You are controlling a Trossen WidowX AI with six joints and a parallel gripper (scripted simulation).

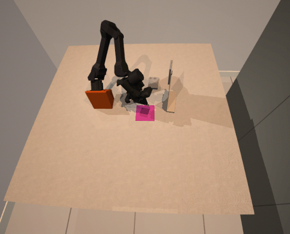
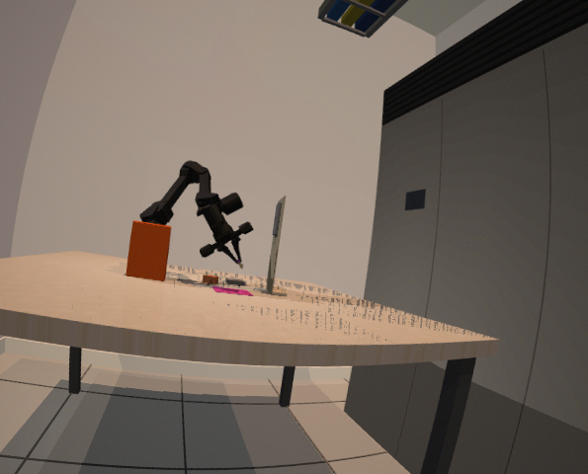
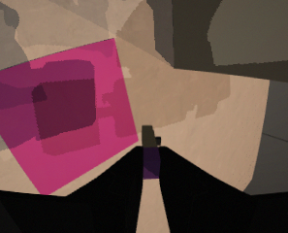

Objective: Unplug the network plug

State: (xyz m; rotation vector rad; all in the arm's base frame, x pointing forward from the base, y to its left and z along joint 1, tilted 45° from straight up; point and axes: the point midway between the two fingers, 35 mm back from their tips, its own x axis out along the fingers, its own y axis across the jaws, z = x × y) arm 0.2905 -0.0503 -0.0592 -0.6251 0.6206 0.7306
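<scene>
Right now my gripper tip is 10 mm past the marked square and 90 mm above it. From my gripper tip the other things lie so: plug (right at my gripper tip); then small orange-brown block (70 mm behind, 150 mm to the left, 80 mm below); then upright grey panel (140 mm ahead, 90 mm to the left, 60 mm above).
</scene>
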